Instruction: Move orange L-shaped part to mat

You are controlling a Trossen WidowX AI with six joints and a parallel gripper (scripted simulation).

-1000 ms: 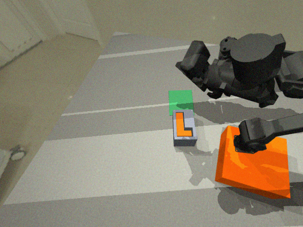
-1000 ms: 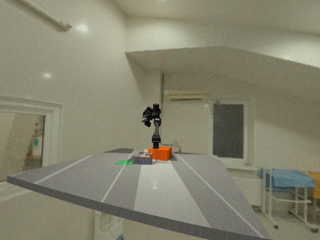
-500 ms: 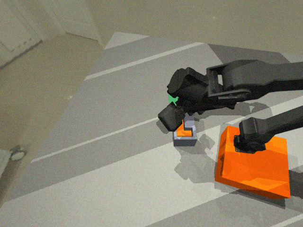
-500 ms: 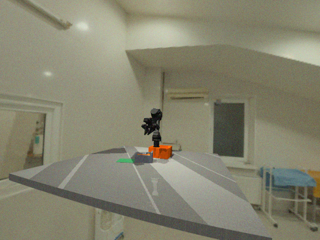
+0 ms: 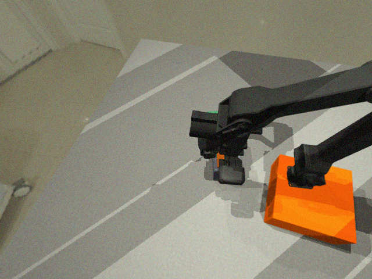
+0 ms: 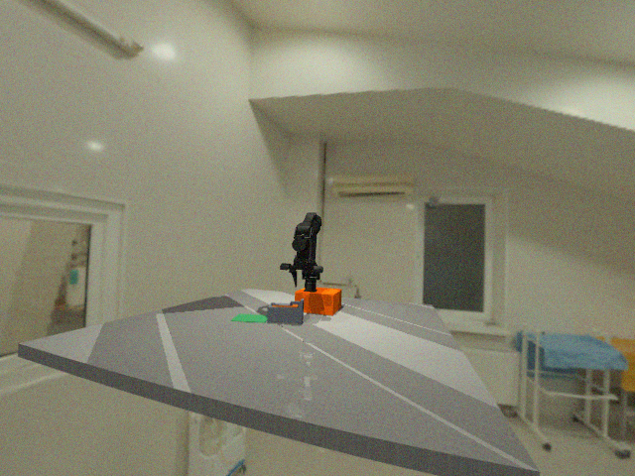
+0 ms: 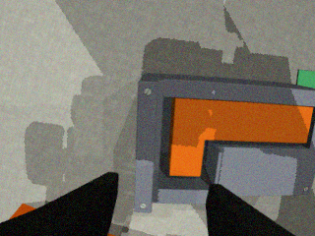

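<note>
My gripper tip is now 100 mm above the orange L-shaped part and 50 mm to the left of it. Round my gripper tip: green mat: 210 mm to the right, 160 mm below, 20 mm ahead.
</note>
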